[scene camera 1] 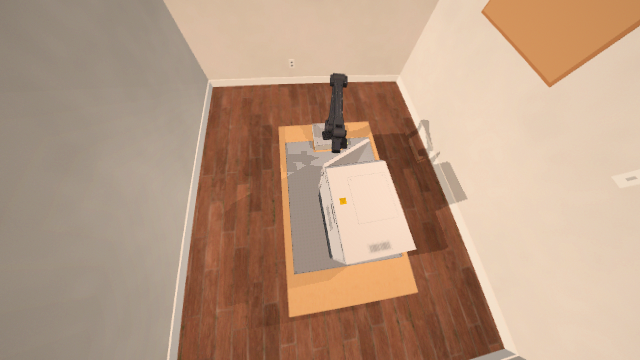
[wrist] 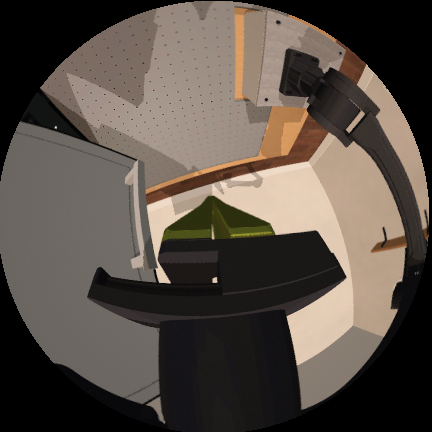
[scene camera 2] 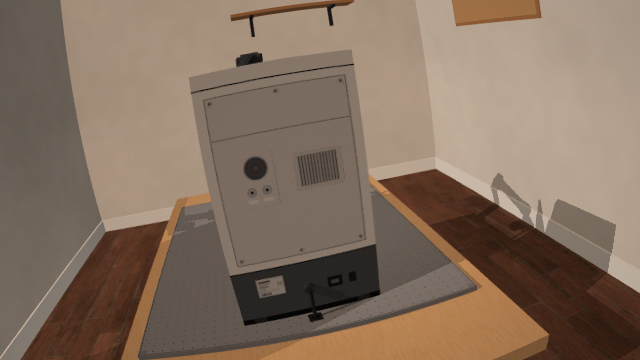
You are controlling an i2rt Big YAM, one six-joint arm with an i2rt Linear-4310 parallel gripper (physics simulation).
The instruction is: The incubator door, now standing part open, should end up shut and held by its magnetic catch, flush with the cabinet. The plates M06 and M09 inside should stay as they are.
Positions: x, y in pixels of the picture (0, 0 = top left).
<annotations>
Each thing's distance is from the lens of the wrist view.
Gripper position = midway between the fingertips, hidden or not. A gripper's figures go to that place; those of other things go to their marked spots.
my gripper (wrist: 210, 201): 13 cm
incubator (wrist: 79, 205): 19 cm
</annotations>
